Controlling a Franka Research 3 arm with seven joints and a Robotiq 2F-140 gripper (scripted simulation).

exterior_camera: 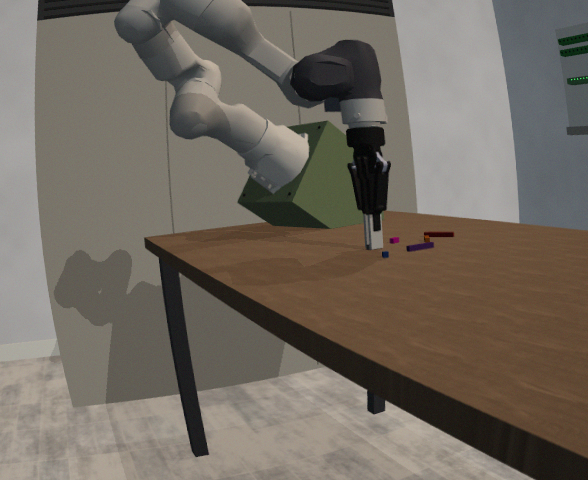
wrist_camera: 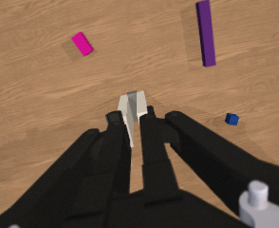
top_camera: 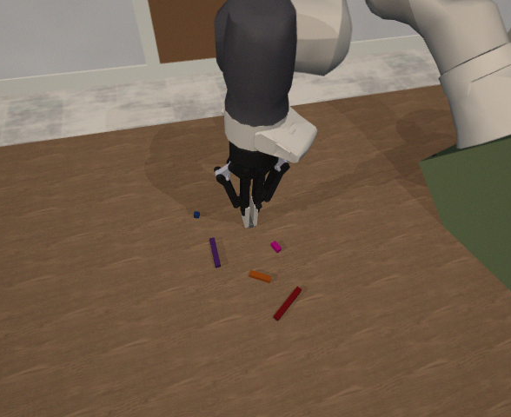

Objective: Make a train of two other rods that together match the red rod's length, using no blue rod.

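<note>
Now: hand 80 mm to the right of the magenta rod, 30 mm above it and 20 mm past it. The rest, counted from my hand: grey rod 30 mm below; blue rod 90 mm ahead, 50 mm to the right, 30 mm below; purple rod 90 mm ahead, 40 mm to the left, 30 mm below.
</note>
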